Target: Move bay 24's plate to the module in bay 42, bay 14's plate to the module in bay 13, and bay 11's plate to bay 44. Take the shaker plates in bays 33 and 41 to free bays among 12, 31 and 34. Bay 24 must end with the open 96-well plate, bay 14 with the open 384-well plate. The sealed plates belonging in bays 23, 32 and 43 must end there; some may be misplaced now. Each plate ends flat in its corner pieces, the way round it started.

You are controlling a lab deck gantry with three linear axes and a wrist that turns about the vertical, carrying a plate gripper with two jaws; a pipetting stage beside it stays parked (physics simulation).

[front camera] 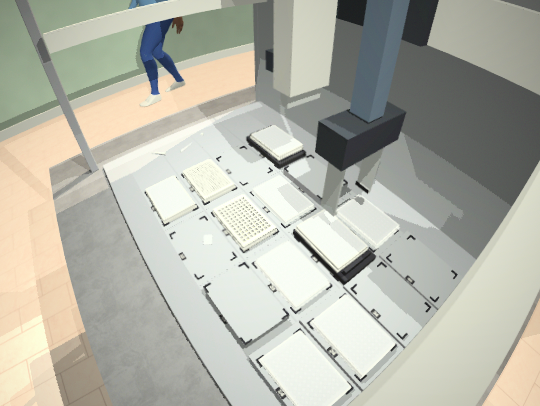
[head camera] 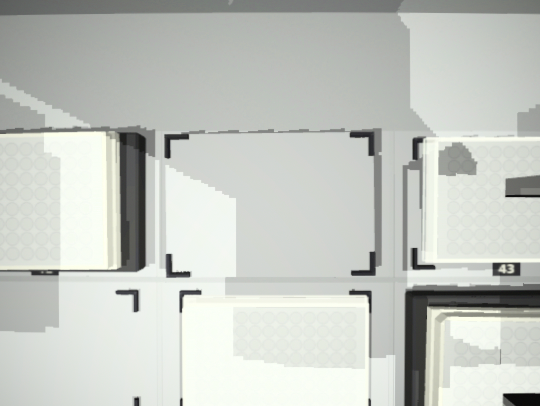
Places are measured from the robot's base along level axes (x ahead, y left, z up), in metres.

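Pixels of known places: gripper, fingertip midpoint: (front camera: 346, 198); robot's base, origin of the base link: (front camera: 146, 192).
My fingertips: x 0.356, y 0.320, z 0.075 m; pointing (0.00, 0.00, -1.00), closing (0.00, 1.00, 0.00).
Note:
For each thing: its top centre in the pictures, then the offset to it from my fingertips. "spot": a spot on its surface instead.
- bay 43's pale plate, middle of its top: (head camera: 532, 199) (front camera: 368, 217) dx +0.039, dy +0.047, dz -0.055 m
- bay 41, surface spot: (head camera: 50, 200) (front camera: 283, 143) spot: dx -0.263, dy +0.046, dz -0.038 m
- bay 33, surface spot: (head camera: 475, 385) spot: dx -0.008, dy -0.065, dz -0.038 m
- bay 32, surface spot: (head camera: 275, 340) (front camera: 288, 193) spot: dx -0.128, dy -0.046, dz -0.061 m
- bay 23, surface spot: (front camera: 292, 275) spot: dx +0.044, dy -0.175, dz -0.061 m
- bay 24, surface spot: (front camera: 352, 335) spot: dx +0.202, dy -0.176, dz -0.046 m
- bay 14, surface spot: (front camera: 305, 370) spot: dx +0.197, dy -0.274, dz -0.046 m
- bay 11, surface spot: (front camera: 170, 200) spot: dx -0.275, dy -0.280, dz -0.061 m
- Bay 13's module, surface spot: (front camera: 245, 302) spot: dx +0.039, dy -0.277, dz -0.056 m
- open 96-well plate, middle of its top: (front camera: 243, 218) dx -0.128, dy -0.170, dz -0.061 m
- open 384-well plate, middle of its top: (front camera: 207, 177) dx -0.292, dy -0.170, dz -0.061 m
- small white scrap, middle of its top: (front camera: 207, 239) dx -0.133, dy -0.258, dz -0.074 m
My gripper (front camera: 346, 200) is open and empty, high above the back rows; in the head view finger parts show at the right edge, over bay 43's pale plate (front camera: 367, 221) (head camera: 480, 220). The module (front camera: 301, 173) (head camera: 300, 205) in bay 42 is bare. Pale plates sit on the black shakers in bay 41 (front camera: 277, 141) (head camera: 50, 200) and bay 33 (front camera: 332, 242) (head camera: 475, 385). Pale plates lie in bay 32 (front camera: 282, 200) (head camera: 275, 340), bay 23 (front camera: 292, 275), bay 24 (front camera: 352, 335), bay 14 (front camera: 305, 370) and bay 11 (front camera: 170, 200). Bay 13's module (front camera: 245, 302) is bare.
The open 96-well plate (front camera: 245, 222) is in bay 22 and the open 384-well plate (front camera: 207, 179) in bay 21. Bays 12, 31, 34 and 44 hold no plate. A small white scrap (front camera: 207, 239) lies in bay 12. The pipetting stage (front camera: 304, 50) hangs behind.

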